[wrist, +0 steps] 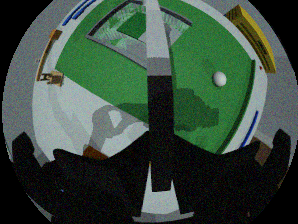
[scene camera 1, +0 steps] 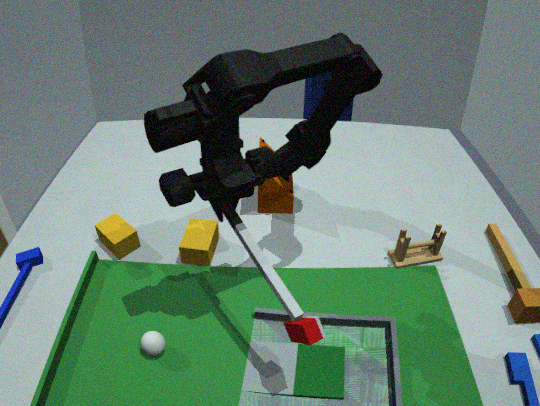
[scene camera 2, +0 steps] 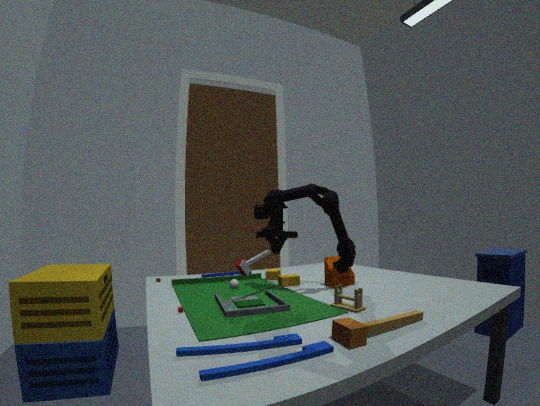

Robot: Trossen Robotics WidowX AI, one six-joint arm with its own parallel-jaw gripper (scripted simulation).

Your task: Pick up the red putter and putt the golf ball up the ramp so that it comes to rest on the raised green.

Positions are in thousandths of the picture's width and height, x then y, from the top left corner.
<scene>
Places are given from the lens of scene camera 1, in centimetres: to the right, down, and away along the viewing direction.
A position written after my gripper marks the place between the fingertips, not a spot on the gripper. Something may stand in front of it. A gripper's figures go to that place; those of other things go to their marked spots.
my gripper (scene camera 1: 418,541): -7, 3, 65
green mat (scene camera 1: 382,775): -11, 20, 68
wooden rack (scene camera 1: 751,627): 29, 11, 81
The marked spots on the green mat and the wooden rack are 43 cm apart.
</scene>
